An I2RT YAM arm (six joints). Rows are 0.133 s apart.
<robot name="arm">
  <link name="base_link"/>
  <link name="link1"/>
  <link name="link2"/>
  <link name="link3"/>
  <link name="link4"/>
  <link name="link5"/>
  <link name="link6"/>
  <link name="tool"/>
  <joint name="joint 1" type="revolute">
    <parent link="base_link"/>
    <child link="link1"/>
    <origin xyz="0 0 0.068" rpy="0 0 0"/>
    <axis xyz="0 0 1"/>
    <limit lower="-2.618" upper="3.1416"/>
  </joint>
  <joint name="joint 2" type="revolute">
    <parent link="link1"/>
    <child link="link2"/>
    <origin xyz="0.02 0.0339 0.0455" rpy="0 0 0"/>
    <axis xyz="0 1 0"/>
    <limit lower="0" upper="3.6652"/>
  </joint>
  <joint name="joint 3" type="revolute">
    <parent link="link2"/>
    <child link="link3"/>
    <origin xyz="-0.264 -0.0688 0" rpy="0 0 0"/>
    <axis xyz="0 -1 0"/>
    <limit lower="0" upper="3.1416"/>
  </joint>
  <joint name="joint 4" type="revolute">
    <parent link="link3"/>
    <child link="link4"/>
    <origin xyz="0.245 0.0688 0.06" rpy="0 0 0"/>
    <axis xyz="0 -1 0"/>
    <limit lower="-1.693" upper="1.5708"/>
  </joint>
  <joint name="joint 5" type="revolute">
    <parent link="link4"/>
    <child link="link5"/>
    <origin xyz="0.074 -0.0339 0.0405" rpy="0 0 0"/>
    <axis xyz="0 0 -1"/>
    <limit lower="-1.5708" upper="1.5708"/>
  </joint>
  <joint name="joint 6" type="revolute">
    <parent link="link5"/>
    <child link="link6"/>
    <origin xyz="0.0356 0 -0.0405" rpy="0 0 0"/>
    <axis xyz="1 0 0"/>
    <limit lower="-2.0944" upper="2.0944"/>
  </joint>
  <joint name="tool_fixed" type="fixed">
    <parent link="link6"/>
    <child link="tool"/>
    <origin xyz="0 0 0" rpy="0 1.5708 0"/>
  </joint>
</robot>
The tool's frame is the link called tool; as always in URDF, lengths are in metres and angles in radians.
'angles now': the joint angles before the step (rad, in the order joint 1, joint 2, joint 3, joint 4, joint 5, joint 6). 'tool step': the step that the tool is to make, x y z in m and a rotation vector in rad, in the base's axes. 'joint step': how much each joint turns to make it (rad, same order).
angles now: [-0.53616 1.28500 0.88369 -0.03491 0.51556 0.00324]
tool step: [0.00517 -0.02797 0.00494 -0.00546 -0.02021 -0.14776]
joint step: [-0.06182 0.08660 0.08430 -0.00380 0.07514 0.04959]
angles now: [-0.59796 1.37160 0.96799 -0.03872 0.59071 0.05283]
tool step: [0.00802 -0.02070 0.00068 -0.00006 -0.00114 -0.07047]
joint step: [-0.03549 0.07896 0.07098 -0.00192 0.03127 0.01908]
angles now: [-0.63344 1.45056 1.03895 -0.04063 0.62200 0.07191]
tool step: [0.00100 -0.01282 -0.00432 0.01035 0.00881 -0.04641]
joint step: [-0.02747 0.04198 0.02747 -0.00685 0.01563 0.01373]
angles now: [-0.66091 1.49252 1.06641 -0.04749 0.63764 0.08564]
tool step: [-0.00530 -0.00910 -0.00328 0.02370 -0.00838 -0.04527]
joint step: [-0.03050 0.01450 0.01069 -0.02519 0.00192 0.03473]
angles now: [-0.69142 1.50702 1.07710 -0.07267 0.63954 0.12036]
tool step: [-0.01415 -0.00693 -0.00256 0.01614 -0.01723 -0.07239]
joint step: [-0.04158 -0.01413 -0.01526 -0.02328 0.01526 0.04462]
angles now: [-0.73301 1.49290 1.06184 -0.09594 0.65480 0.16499]
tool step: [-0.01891 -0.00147 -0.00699 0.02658 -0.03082 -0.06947]
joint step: [-0.04235 -0.03585 -0.04881 -0.02024 0.00229 0.06141]
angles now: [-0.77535 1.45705 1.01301 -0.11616 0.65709 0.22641]
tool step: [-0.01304 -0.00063 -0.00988 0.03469 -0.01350 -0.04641]
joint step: [-0.03090 -0.01718 -0.03968 -0.02099 -0.00572 0.04653]
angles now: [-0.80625 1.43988 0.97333 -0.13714 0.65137 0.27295]
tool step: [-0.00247 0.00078 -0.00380 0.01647 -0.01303 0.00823]
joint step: [-0.00612 -0.00534 -0.01562 0.00076 -0.02366 0.01104]
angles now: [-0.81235 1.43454 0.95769 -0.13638 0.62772 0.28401]
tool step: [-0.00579 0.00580 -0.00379 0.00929 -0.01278 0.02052]
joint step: [-0.00343 -0.03128 -0.04120 0.01259 -0.02860 -0.00114]
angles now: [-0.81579 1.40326 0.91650 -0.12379 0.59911 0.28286]
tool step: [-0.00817 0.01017 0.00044 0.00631 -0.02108 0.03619]
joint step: [-0.00075 -0.05837 -0.04693 0.00153 -0.04158 -0.00572]
